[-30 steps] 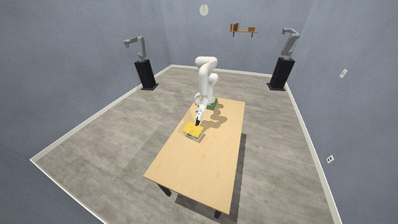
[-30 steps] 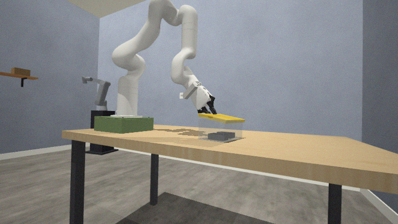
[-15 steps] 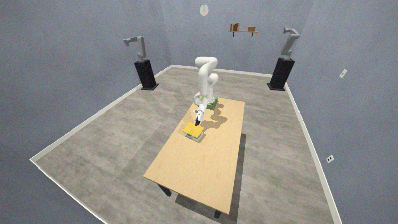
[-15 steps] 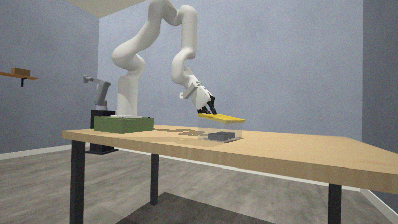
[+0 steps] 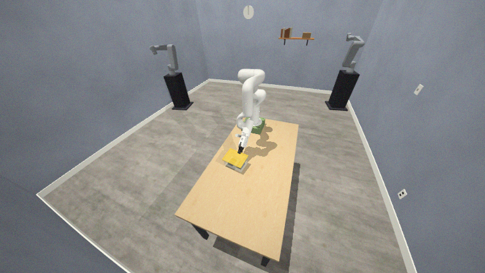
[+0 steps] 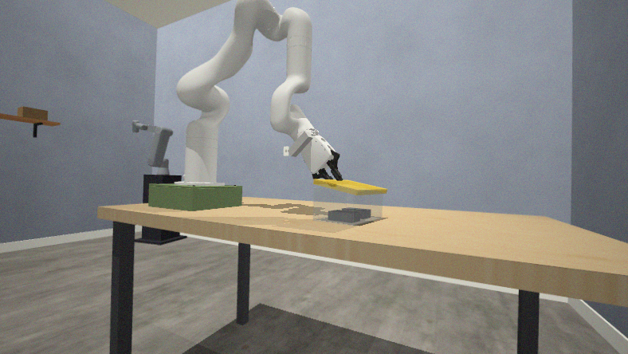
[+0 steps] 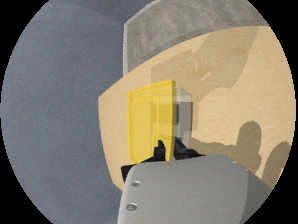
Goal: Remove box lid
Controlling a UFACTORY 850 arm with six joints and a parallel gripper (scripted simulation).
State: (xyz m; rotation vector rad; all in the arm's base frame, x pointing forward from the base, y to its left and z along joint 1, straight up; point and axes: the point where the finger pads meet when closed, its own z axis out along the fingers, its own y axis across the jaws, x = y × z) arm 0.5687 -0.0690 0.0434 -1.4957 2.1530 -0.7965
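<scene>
Right now my hand is 60 mm short of the yellow lid, 40 mm to the left of it and 20 mm above it. The rest, counted from my hand: clear box 80 mm below, 60 mm ahead, 30 mm to the right.
</scene>
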